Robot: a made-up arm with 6 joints. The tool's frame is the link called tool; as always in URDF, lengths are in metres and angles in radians. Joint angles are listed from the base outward. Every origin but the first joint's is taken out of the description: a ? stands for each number. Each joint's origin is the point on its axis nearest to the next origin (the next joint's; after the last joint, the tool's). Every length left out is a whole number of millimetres.
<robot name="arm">
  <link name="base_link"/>
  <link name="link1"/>
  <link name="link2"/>
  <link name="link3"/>
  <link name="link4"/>
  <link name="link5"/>
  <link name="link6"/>
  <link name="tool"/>
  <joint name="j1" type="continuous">
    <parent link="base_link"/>
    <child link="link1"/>
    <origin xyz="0 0 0.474"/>
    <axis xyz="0 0 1"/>
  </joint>
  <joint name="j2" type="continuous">
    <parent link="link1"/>
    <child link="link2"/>
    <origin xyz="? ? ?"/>
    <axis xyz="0 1 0"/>
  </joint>
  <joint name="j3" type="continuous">
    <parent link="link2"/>
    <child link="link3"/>
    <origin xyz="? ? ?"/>
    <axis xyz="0 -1 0"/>
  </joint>
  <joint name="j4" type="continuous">
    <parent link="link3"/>
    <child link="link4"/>
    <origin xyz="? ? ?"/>
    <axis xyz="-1 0 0"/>
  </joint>
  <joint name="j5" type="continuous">
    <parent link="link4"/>
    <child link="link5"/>
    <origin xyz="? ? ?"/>
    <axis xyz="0 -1 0"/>
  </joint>
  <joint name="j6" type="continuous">
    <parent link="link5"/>
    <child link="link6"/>
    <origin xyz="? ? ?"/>
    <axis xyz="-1 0 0"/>
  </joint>
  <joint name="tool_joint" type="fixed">
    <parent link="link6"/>
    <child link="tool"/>
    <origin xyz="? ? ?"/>
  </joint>
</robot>
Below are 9 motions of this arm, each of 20 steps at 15 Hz.
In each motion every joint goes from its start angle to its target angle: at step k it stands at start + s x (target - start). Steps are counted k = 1, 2, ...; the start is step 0. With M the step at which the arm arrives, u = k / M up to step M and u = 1 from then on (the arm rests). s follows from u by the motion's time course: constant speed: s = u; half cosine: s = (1 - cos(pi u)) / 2; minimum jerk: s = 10 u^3 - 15 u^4 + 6 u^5.
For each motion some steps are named. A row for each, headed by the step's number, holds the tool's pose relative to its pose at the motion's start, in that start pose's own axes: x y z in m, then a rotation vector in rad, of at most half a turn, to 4 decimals.
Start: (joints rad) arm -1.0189 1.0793 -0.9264 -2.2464 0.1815 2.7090
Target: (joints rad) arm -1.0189 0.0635 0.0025 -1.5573 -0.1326 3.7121
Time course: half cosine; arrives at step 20
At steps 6, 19, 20:
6: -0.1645 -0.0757 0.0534 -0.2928 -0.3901 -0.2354
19: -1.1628 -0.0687 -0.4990 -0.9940 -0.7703 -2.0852
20: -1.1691 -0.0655 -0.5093 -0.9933 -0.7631 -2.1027

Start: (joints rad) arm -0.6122 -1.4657 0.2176 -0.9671 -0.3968 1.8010
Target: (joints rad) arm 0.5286 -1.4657 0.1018 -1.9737 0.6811 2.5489
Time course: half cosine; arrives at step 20
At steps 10, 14, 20:
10: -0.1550 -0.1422 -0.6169 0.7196 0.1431 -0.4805
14: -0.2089 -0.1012 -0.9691 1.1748 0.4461 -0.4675
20: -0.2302 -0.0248 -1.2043 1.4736 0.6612 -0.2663

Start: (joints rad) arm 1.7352 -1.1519 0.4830 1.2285 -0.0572 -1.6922
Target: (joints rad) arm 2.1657 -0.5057 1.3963 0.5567 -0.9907 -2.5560
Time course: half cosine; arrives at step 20
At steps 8, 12, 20:
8: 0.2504 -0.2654 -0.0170 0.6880 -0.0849 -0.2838
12: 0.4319 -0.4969 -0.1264 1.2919 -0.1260 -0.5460
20: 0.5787 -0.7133 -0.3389 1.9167 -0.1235 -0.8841

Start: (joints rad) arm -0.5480 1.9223 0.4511 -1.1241 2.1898 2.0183
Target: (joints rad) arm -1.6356 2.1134 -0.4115 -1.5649 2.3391 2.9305
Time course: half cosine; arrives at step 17
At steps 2, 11, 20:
2: 0.0152 0.0346 -0.0434 -0.0880 0.0167 0.0166
11: 0.0585 0.1810 -0.9121 -1.8107 0.0836 0.5956
20: 0.0410 0.0242 -1.1269 -2.4063 -0.1461 0.9379

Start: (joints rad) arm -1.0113 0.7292 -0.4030 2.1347 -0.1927 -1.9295
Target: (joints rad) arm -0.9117 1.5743 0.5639 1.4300 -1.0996 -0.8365
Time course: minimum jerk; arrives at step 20
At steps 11, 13, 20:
11: 0.6598 0.1216 0.1494 -0.2667 0.0758 -0.5329
13: 0.8434 0.1741 0.1254 -0.3382 0.1977 -0.6594
20: 1.0779 0.2524 0.0446 -0.4308 0.4266 -0.7823

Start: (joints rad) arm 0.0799 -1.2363 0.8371 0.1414 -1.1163 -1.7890
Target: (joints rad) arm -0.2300 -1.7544 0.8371 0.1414 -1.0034 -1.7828
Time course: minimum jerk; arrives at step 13
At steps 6, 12, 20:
6: -0.5045 -0.0785 -0.1919 -0.0924 -0.0144 0.2882
12: -1.1052 -0.3948 -0.4651 -0.2406 0.0124 0.6615
20: -1.1091 -0.3979 -0.4669 -0.2418 0.0128 0.6641

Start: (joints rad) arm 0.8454 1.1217 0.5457 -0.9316 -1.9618 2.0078
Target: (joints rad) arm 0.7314 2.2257 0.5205 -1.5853 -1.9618 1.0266
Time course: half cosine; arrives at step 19
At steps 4, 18, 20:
4: 0.0627 -0.0554 -0.2151 0.1700 -0.1242 0.0142
18: 1.1330 0.2716 -1.6521 1.6214 -1.1508 0.3967
20: 1.1437 0.2786 -1.6584 1.6320 -1.1589 0.4016

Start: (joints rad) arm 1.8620 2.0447 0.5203 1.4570 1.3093 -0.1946
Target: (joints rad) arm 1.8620 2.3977 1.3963 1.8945 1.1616 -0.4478
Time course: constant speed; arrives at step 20
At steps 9, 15, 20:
9: 0.0724 -0.0941 -0.0823 -0.1687 0.0898 0.0996
15: 0.1077 -0.1211 -0.1094 -0.2861 0.1747 0.1401
20: 0.1292 -0.1209 -0.1167 -0.3854 0.2574 0.1557

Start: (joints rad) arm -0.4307 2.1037 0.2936 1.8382 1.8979 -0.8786
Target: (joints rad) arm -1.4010 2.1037 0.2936 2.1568 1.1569 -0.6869
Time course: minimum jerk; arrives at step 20
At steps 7, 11, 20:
7: -0.2217 0.1085 -0.0192 -0.0956 -0.0246 -0.1835
11: -0.5197 0.3005 -0.1408 -0.1992 -0.0574 -0.4741
20: -0.7638 0.5332 -0.3963 -0.2476 -0.0857 -0.8126

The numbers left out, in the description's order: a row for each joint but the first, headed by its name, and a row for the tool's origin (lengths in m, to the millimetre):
j2: 0 0 0
j3: 0 0 1.38
j4: 0.896 0 0
j5: 0 -0.18 0
j6: 0 0 0
tool: 0 0 0

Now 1 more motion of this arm.
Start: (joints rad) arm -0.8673 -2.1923 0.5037 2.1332 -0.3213 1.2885
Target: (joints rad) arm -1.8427 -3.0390 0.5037 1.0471 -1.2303 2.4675
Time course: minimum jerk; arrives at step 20
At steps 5, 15, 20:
5: -0.1598 -0.0870 -0.1912 -0.0102 0.0972 0.0346
15: -1.6665 0.0299 -0.8847 0.0381 0.0849 -0.1100
20: -1.8112 0.1475 -0.8832 -0.0031 0.0287 -0.2210

